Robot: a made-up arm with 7 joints. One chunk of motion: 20 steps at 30 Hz.
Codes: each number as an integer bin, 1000 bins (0 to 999) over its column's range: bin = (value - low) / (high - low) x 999, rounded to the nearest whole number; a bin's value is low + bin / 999 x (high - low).
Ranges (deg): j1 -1.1..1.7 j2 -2.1..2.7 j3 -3..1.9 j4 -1..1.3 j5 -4.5..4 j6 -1.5..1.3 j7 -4.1..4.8
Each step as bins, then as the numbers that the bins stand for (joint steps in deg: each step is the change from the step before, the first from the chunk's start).
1 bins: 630 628 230 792 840 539 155
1 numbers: 0.666 0.917 -1.872 0.823 2.647 0.011 -2.719
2 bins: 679 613 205 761 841 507 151
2 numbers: 0.803 0.845 -1.994 0.752 2.656 -0.079 -2.755
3 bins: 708 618 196 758 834 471 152
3 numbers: 0.884 0.869 -2.039 0.745 2.596 -0.180 -2.746
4 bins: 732 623 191 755 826 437 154
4 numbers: 0.952 0.893 -2.063 0.738 2.528 -0.275 -2.728
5 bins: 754 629 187 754 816 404 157
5 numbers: 1.013 0.922 -2.083 0.736 2.443 -0.368 -2.701
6 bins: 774 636 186 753 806 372 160
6 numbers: 1.069 0.956 -2.088 0.734 2.358 -0.457 -2.675
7 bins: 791 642 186 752 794 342 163
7 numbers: 1.117 0.985 -2.088 0.731 2.256 -0.541 -2.648
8 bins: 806 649 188 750 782 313 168
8 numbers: 1.159 1.018 -2.078 0.727 2.154 -0.623 -2.603
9 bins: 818 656 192 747 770 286 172
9 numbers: 1.193 1.052 -2.058 0.720 2.052 -0.698 -2.568
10 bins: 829 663 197 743 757 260 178
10 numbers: 1.224 1.086 -2.034 0.711 1.941 -0.771 -2.514
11 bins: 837 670 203 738 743 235 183
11 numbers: 1.246 1.119 -2.004 0.699 1.822 -0.841 -2.470
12 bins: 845 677 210 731 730 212 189
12 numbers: 1.268 1.153 -1.970 0.683 1.711 -0.906 -2.416
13 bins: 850 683 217 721 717 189 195
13 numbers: 1.282 1.182 -1.936 0.660 1.601 -0.970 -2.363
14 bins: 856 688 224 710 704 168 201
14 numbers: 1.299 1.206 -1.901 0.635 1.490 -1.029 -2.309
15 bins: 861 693 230 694 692 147 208
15 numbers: 1.313 1.230 -1.872 0.598 1.388 -1.088 -2.247
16 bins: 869 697 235 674 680 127 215
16 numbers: 1.336 1.249 -1.847 0.552 1.286 -1.144 -2.185
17 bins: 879 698 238 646 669 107 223
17 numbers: 1.364 1.254 -1.833 0.487 1.192 -1.200 -2.113
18 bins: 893 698 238 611 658 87 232
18 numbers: 1.403 1.254 -1.833 0.407 1.099 -1.256 -2.033
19 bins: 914 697 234 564 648 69 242
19 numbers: 1.462 1.249 -1.852 0.298 1.014 -1.307 -1.944
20 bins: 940 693 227 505 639 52 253
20 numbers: 1.535 1.230 -1.887 0.163 0.937 -1.354 -1.846
